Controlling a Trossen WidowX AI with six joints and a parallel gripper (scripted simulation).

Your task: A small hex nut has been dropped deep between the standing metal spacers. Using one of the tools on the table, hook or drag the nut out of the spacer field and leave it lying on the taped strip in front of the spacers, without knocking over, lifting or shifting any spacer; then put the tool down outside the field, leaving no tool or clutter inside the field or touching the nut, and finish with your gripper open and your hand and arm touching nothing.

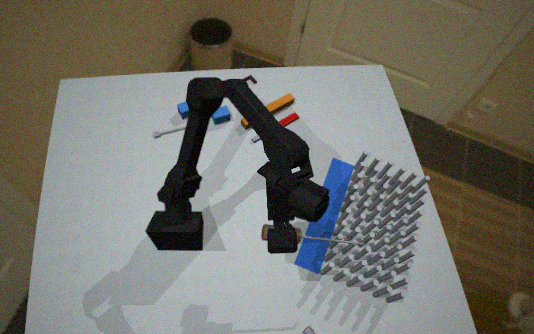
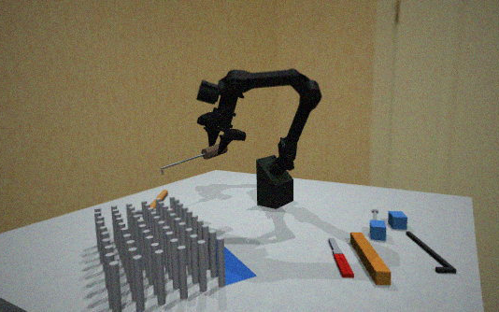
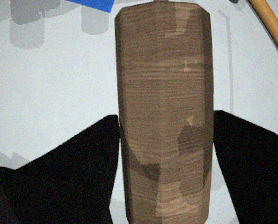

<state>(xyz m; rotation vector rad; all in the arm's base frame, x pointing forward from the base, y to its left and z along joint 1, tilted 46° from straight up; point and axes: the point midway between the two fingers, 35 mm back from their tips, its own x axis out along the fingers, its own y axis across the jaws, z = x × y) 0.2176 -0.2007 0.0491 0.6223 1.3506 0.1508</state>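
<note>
The blue taped strip lies 21 cm ahead of my gripper tip, 12 cm to the left of it and 24 cm below it. Round my gripper tip: red-handled tool 11 cm ahead, 45 cm to the left, 24 cm below; grey wrench 23 cm behind, 49 cm to the left, 24 cm below; orange bar 10 cm ahead, 52 cm to the left, 22 cm below.
</note>
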